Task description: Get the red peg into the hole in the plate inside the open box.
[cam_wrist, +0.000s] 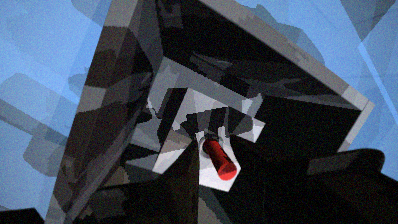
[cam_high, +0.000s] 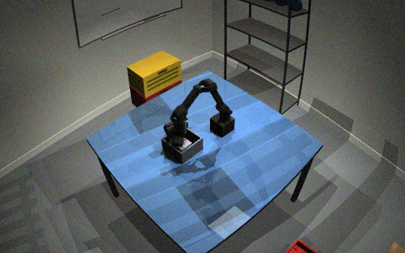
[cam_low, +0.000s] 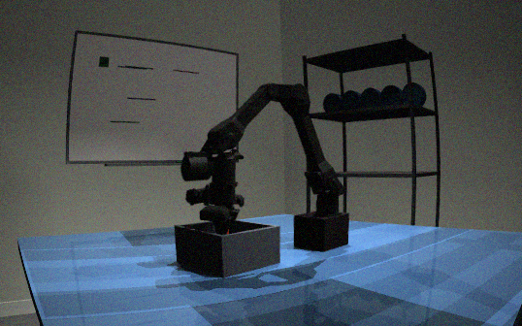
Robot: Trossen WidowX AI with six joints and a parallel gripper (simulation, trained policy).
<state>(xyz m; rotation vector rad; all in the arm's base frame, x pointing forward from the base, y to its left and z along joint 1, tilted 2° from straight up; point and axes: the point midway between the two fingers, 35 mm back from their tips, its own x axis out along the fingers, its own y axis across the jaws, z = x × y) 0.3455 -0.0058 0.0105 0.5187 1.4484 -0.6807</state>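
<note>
Right now my gripper tip is 10 mm to the right of the red peg and 10 mm above it. Also, from my gripper tip: plate (10 mm to the left, 20 mm below); dark box (10 mm to the left, 40 mm below).
</note>
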